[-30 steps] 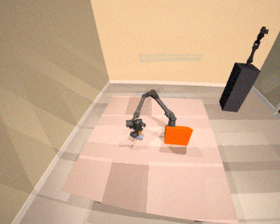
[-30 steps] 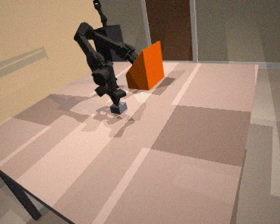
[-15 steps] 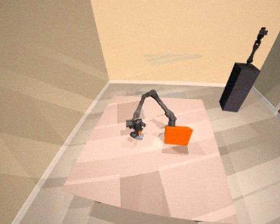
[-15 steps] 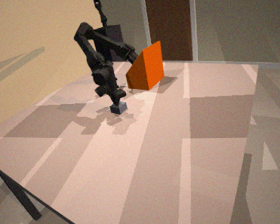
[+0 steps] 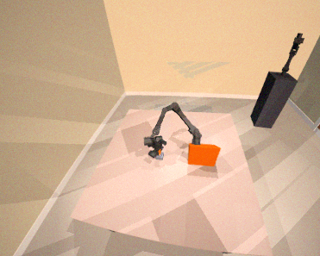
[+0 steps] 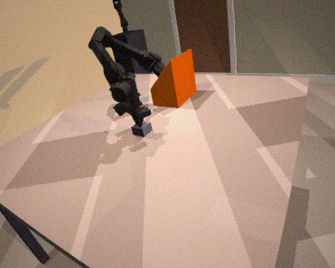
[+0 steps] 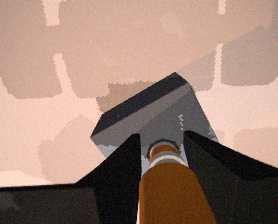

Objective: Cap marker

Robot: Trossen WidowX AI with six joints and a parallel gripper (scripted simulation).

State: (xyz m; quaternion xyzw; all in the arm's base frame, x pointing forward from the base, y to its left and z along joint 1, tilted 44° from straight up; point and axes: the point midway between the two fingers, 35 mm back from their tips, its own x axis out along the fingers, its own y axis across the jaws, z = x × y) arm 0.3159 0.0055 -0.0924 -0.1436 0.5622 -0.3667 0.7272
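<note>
Now: gripper tip 10 mm past the orange cap and 50 mm below it. From my gripper tip the other things lie so: holder block 10 mm behind, 20 mm below.
</note>
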